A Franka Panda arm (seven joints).
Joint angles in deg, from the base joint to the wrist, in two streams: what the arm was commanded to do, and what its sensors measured. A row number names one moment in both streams.
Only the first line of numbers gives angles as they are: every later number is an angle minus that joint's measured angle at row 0.
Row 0, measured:
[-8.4, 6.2, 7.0, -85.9, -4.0, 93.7, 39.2]
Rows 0 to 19, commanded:
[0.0, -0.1, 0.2, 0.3, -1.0, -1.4, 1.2]
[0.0, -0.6, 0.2, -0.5, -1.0, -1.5, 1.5]
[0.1, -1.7, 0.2, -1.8, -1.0, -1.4, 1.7]
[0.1, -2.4, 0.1, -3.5, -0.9, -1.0, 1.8]
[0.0, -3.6, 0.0, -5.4, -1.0, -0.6, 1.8]
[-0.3, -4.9, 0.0, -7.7, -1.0, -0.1, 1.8]
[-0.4, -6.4, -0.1, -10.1, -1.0, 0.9, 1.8]
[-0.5, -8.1, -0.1, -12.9, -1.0, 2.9, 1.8]
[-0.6, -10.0, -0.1, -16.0, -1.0, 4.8, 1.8]
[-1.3, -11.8, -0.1, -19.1, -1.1, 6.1, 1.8]
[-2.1, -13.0, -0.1, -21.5, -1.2, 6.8, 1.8]
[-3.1, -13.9, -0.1, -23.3, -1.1, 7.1, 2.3]
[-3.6, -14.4, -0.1, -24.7, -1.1, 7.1, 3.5]
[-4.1, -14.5, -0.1, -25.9, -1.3, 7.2, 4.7]
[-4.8, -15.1, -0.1, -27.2, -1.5, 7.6, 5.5]
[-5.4, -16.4, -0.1, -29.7, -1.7, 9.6, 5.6]
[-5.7, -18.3, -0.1, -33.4, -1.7, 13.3, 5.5]
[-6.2, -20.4, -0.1, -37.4, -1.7, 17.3, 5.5]
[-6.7, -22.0, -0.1, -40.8, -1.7, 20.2, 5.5]
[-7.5, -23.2, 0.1, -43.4, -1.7, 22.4, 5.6]
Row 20, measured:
[-5.6, -16.1, -0.6, -32.1, -0.7, 14.3, 4.3]
